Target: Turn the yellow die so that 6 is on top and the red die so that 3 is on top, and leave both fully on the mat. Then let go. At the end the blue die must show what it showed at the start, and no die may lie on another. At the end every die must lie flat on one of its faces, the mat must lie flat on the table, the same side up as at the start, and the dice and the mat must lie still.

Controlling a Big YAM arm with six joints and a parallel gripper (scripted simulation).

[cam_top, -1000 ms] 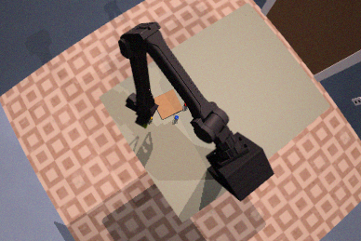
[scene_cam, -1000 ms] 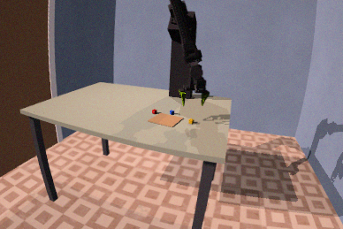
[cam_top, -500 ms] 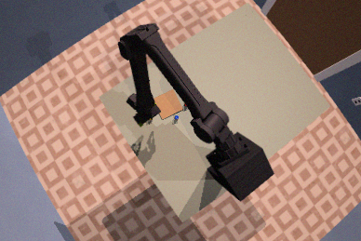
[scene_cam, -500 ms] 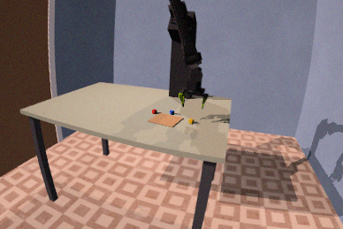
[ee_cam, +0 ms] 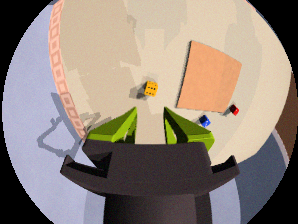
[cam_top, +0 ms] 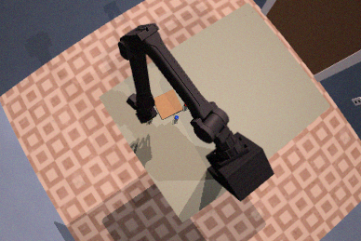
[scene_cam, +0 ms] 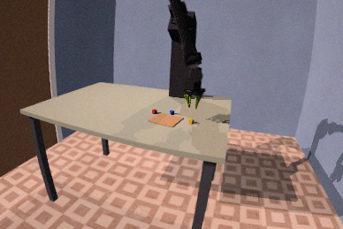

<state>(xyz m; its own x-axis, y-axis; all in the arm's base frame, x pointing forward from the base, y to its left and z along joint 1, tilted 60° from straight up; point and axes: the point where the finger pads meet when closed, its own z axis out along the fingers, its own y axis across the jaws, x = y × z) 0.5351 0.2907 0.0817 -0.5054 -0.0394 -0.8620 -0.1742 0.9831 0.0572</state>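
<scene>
Right now my hand is 80 mm above the yellow die. Also, from my hand: red die (230 mm to the right, 80 mm below, 30 mm ahead); blue die (150 mm to the right, 80 mm below, 30 mm behind); orange mat (120 mm to the right, 90 mm below, 60 mm ahead).
</scene>
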